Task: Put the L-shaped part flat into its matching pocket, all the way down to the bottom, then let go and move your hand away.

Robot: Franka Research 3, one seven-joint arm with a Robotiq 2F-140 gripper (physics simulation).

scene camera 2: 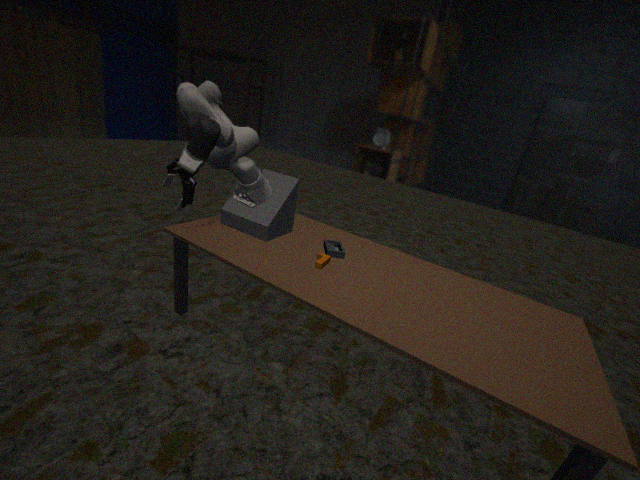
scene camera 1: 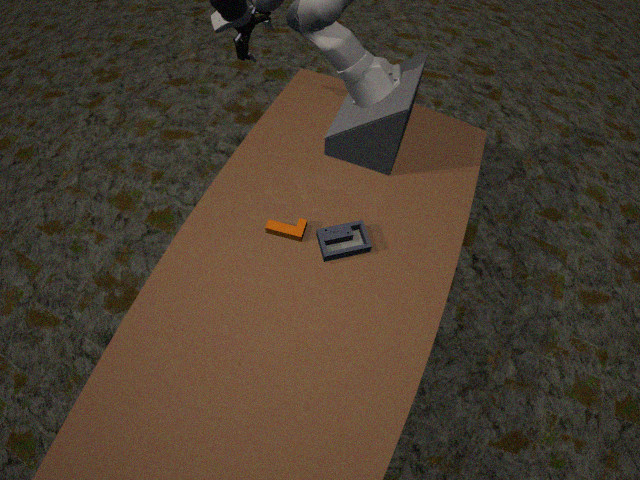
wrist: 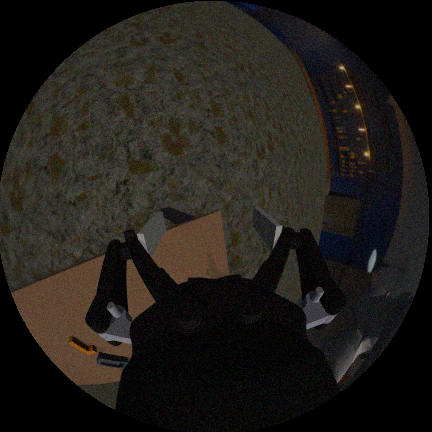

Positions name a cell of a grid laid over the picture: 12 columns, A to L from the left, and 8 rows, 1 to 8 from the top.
My gripper shows in scene camera 2 (D4), in scene camera 1 (E1) and in the wrist view (F5).
